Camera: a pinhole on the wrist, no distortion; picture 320 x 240 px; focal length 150.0 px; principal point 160.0 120.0 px. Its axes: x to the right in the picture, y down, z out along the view. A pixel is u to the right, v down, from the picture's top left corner.
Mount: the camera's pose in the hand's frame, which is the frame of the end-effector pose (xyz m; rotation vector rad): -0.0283 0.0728 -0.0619 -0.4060 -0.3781 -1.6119
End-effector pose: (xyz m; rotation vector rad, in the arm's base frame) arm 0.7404 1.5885 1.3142 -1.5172 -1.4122 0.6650
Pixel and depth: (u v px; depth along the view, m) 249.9 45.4 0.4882
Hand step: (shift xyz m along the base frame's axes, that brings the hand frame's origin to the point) -0.4615 -0.1240 -0.3272
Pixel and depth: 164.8 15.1 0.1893
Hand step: -0.0460 -0.1046 -0.2241
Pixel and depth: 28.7 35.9 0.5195
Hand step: 0.1327 -0.1441 -0.7836
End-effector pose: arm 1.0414 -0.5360 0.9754 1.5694 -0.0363 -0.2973
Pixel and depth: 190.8 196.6 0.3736
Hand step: 0.1272 -0.3367 0.1400
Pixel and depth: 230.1 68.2 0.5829
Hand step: -0.3205 -0.5229 0.1664
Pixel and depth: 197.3 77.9 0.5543
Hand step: -0.2334 -0.4498 0.2563
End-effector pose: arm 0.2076 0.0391 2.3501 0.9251 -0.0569 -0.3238
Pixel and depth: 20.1 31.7 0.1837
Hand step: -0.0356 0.1985 0.2738
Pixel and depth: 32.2 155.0 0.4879
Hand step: 0.2579 0.1965 0.6134
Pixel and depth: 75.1 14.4 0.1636
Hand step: -0.0713 0.1437 0.2251
